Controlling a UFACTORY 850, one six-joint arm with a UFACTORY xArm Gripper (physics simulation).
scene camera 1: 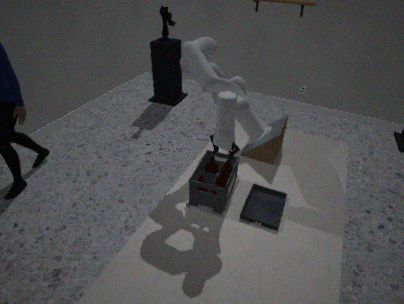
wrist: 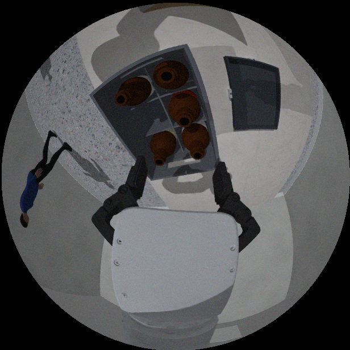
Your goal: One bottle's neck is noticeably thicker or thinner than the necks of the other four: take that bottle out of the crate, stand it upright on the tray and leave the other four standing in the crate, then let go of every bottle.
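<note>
The grey crate holds five brown bottles, and one of its six compartments is empty. In the wrist view, a far-left bottle, a far-right bottle, a middle-right bottle, a near-left bottle and a near-right bottle stand in it. The middle-right bottle has some red behind it. I cannot tell for sure which neck differs. The dark tray lies beside the crate and holds no bottle. My gripper is open and empty, above the crate's near end in the wrist view.
A wedge-shaped block stands by the arm's base. A black pedestal with a dark figure is at the back left. A person in blue is off to the left. The light mat lies under the crate and tray.
</note>
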